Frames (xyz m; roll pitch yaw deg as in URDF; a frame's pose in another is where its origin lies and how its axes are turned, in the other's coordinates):
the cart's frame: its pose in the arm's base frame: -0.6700 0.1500 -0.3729 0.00 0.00 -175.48
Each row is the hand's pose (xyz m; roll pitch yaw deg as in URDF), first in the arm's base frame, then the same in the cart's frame.
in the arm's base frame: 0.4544 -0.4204 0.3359 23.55 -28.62 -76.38
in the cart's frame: -1.0760 0.6572 0.7088 23.55 -28.62 99.10
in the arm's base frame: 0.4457 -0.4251 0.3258 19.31 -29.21 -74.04
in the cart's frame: -1.0669 0.6612 0.6987 19.31 -29.21 101.44
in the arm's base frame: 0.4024 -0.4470 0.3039 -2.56 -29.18 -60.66
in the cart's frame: -1.0220 0.6797 0.6768 -2.56 -29.18 114.82
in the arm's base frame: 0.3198 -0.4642 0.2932 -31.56 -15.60 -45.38
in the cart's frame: -0.9383 0.6903 0.6661 -31.56 -15.60 130.10
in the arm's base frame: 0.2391 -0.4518 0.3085 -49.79 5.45 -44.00
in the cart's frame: -0.8588 0.6716 0.6814 -49.79 5.45 131.48
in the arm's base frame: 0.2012 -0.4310 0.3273 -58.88 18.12 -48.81
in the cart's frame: -0.8227 0.6478 0.7002 -58.88 18.12 126.67
